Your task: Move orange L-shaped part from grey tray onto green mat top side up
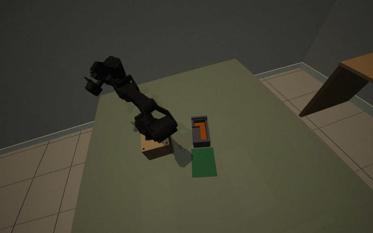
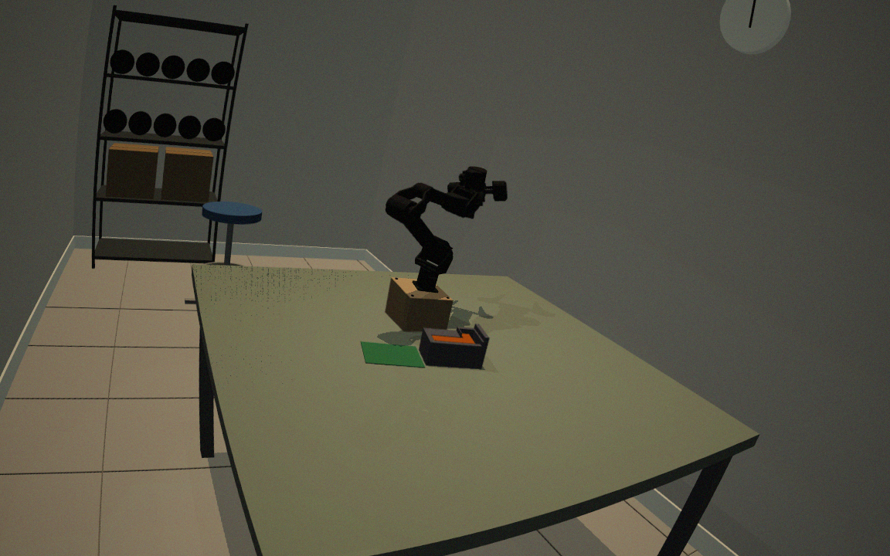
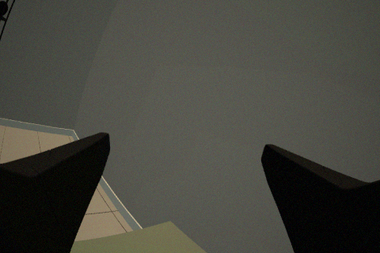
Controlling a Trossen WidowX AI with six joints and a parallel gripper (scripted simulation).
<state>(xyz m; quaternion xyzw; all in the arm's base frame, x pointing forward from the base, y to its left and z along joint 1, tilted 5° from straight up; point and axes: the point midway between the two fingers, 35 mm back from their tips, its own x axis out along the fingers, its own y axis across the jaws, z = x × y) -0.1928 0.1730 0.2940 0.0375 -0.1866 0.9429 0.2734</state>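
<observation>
The orange L-shaped part is 46 cm ahead of my gripper tip, 19 cm to the right of it and 36 cm below it. Round my gripper tip: green mat (44 cm ahead, 35 cm to the right, 42 cm below).
</observation>
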